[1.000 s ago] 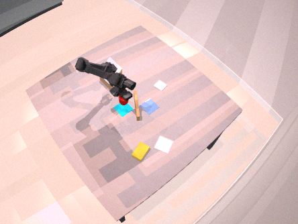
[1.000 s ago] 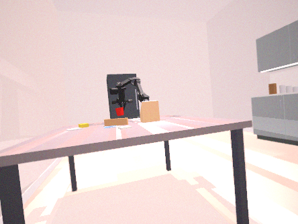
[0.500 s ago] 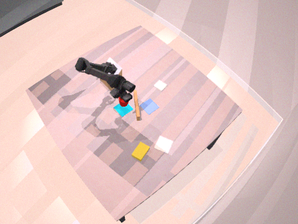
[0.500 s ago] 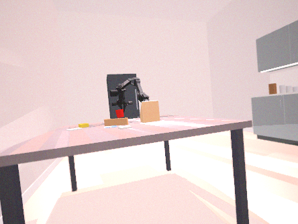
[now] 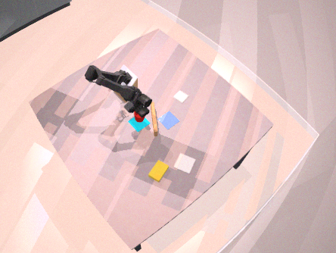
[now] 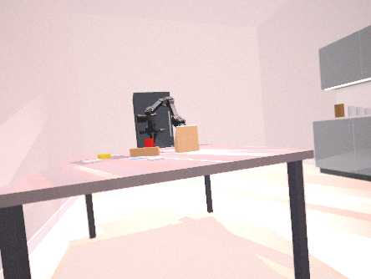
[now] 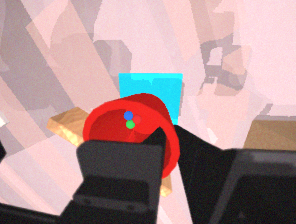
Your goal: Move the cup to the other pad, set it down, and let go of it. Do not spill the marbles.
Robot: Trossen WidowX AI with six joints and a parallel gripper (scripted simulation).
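Right now my gripper tip is 80 mm to the right of the wooden bar, 80 mm short of it and 60 mm above it. The rest, counted from my gripper tip: red cup 30 mm ahead; yellow block 370 mm ahead, 120 mm to the right, 70 mm below; light blue pad 160 mm to the left, 130 mm ahead, 90 mm below.
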